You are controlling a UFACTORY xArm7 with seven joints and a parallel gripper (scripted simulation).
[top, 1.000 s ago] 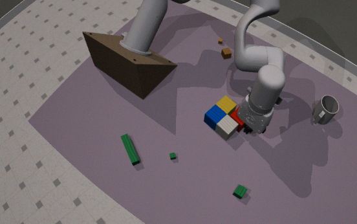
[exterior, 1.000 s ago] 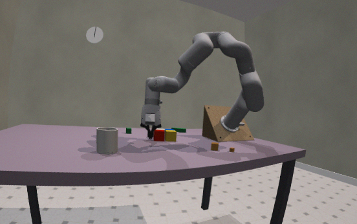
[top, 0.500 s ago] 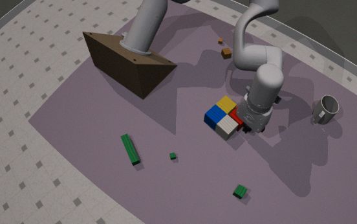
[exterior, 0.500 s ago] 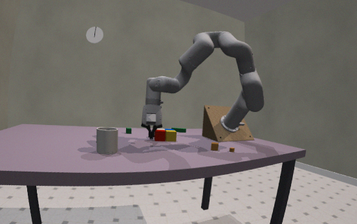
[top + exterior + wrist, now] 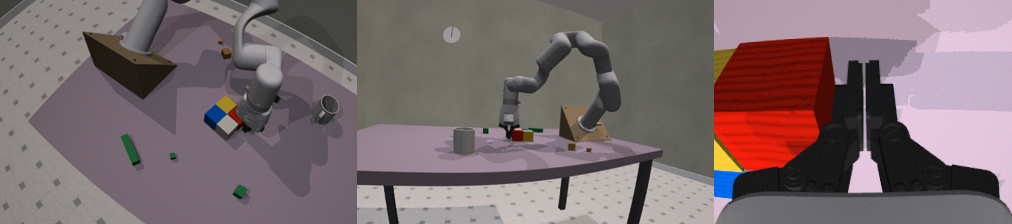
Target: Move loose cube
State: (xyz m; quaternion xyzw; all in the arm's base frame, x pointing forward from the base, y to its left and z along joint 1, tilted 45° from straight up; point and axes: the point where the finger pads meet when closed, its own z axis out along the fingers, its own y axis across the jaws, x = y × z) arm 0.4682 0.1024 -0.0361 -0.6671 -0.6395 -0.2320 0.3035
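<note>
Right now the red cube is 4 cm behind my hand. The rest, counted from my hand: green bar 23 cm behind, 31 cm to the right, 1 cm below; white cube 5 cm behind, 5 cm to the right.
</note>
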